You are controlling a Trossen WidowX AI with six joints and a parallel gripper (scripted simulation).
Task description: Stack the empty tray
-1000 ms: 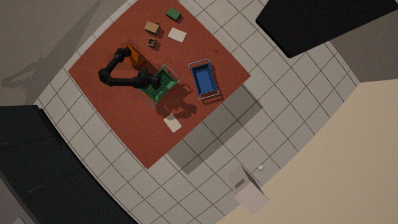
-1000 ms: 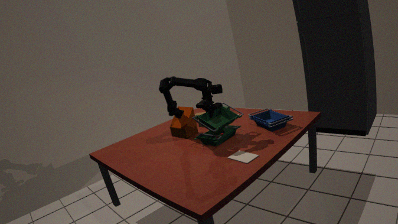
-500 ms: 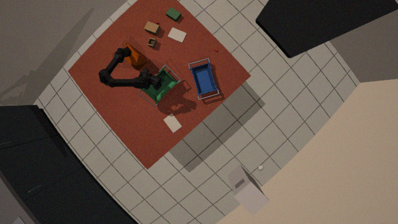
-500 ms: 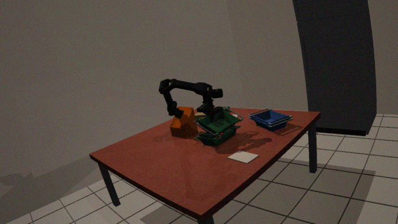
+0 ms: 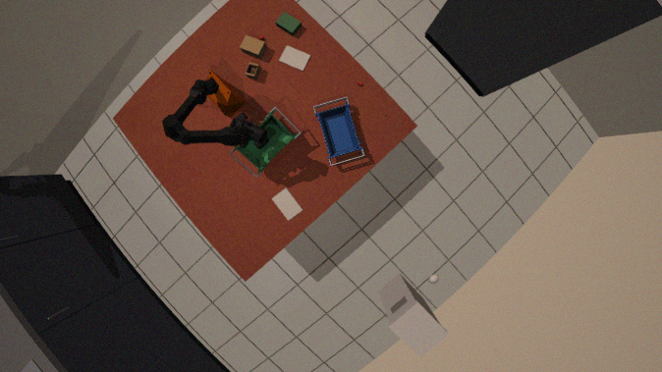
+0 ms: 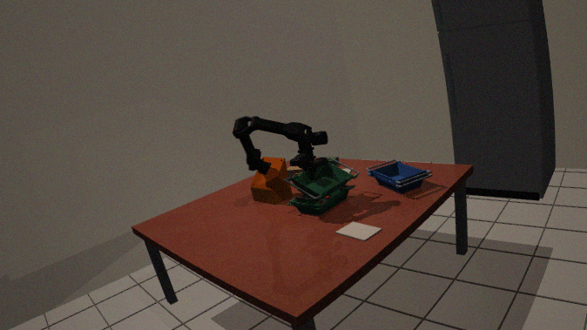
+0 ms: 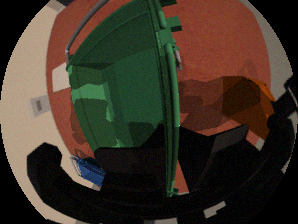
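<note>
My gripper tip is 7 cm short of the green tray, 1 cm to the right of it and 1 cm below it. Also, from my gripper tip: tan box 42 cm behind, 27 cm to the left, 9 cm below; green block 40 cm behind, 50 cm to the left, 10 cm below.
</note>
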